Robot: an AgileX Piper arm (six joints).
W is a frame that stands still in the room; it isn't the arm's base.
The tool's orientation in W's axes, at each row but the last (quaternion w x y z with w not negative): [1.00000, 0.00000, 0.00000, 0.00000]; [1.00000, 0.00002, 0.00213, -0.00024]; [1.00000, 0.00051, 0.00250, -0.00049]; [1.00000, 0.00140, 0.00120, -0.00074]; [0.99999, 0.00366, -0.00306, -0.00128]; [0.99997, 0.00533, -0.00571, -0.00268]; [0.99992, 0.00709, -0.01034, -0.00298]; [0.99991, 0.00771, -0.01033, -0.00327]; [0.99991, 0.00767, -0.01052, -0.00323]
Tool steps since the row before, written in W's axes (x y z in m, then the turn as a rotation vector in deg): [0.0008, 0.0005, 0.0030, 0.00, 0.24, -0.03]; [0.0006, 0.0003, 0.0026, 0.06, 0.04, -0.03]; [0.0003, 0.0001, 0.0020, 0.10, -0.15, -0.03]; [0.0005, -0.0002, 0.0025, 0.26, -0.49, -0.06]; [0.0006, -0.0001, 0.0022, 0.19, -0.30, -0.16]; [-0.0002, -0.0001, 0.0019, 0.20, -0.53, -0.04]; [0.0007, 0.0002, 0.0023, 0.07, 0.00, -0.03]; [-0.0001, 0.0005, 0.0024, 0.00, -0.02, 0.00]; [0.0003, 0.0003, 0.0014, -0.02, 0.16, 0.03]
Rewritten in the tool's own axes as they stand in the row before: [0.0008, 0.0005, 0.0030, 0.00, 0.24, -0.03]; [0.0006, 0.0003, 0.0026, 0.06, 0.04, -0.03]; [0.0003, 0.0001, 0.0020, 0.10, -0.15, -0.03]; [0.0005, -0.0002, 0.0025, 0.26, -0.49, -0.06]; [0.0006, -0.0001, 0.0022, 0.19, -0.30, -0.16]; [-0.0002, -0.0001, 0.0019, 0.20, -0.53, -0.04]; [0.0007, 0.0002, 0.0023, 0.07, 0.00, -0.03]; [-0.0001, 0.0005, 0.0024, 0.00, -0.02, 0.00]; [0.0003, 0.0003, 0.0014, -0.02, 0.16, 0.03]
